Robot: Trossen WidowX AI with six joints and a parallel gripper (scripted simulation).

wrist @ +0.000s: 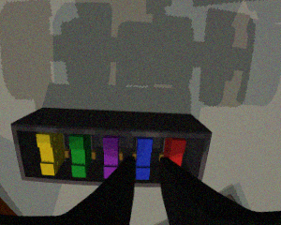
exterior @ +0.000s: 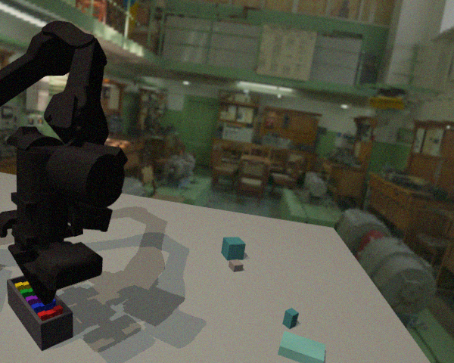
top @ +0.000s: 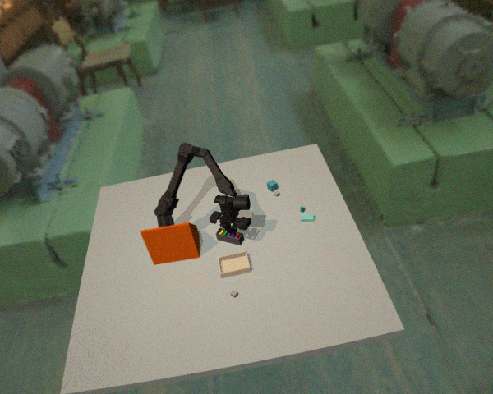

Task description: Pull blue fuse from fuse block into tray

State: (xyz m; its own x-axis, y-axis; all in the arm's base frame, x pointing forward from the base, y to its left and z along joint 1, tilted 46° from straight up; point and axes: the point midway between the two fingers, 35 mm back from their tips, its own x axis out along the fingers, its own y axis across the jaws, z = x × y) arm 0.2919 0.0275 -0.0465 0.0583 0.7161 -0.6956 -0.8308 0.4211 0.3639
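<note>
Now: the blue fuse 20 mm below my gripper tip. Round my gripper tip: tan tray (20 mm behind, 160 mm to the right, 40 mm below); teal cube (240 mm ahead, 320 mm to the left, 20 mm below); light teal slab (360 mm ahead, 40 mm to the left, 40 mm below).
</note>
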